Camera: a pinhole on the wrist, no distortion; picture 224 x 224 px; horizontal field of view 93.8 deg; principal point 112.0 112.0 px. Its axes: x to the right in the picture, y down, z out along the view. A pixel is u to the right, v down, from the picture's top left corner.
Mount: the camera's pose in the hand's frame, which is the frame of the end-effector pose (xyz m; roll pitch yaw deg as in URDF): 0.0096 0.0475 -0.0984 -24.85 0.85 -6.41
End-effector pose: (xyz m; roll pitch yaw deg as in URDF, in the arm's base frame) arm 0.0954 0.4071 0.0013 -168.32 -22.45 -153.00
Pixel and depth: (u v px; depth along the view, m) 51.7 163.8 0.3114
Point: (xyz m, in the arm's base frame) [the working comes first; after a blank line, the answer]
In the camera's frame: -0.1792 0.1539 0.3114

0.0046 0.7023 -0.2236
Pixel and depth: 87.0 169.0 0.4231
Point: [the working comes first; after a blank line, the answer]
In the camera's frame: -0.1009 0.2301 0.4231

-0.1421 0.7292 -0.2702
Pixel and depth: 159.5 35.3 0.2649
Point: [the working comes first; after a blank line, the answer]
In the camera's frame: 0.1201 -0.1939 0.2649

-0.0465 0.2508 -0.1453
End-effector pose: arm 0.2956 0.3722 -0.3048 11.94 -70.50 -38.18
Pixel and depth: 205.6 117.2 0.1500
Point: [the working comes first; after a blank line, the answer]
In the camera's frame: 0.1340 0.0074 0.1500

0.3537 0.4445 -0.1434
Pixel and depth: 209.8 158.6 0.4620
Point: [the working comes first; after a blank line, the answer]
In the camera's frame: 0.4311 0.2054 0.4620

0.3987 0.7004 0.2532
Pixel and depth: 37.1 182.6 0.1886
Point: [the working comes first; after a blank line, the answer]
In the camera's frame: -0.1348 0.1270 0.1886

0.3664 0.6292 -0.3753
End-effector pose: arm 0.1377 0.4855 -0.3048 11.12 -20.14 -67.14
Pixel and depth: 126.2 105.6 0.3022
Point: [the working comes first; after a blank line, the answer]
In the camera's frame: 0.0409 -0.0185 0.3022

0.2391 0.5383 -0.0858
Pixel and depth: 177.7 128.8 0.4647
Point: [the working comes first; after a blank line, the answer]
In the camera's frame: 0.2913 0.0745 0.4647

0.4128 0.3863 0.1251
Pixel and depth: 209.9 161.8 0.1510
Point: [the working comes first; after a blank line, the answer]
In the camera's frame: 0.1410 0.0717 0.1510

0.3361 0.4142 -0.2130
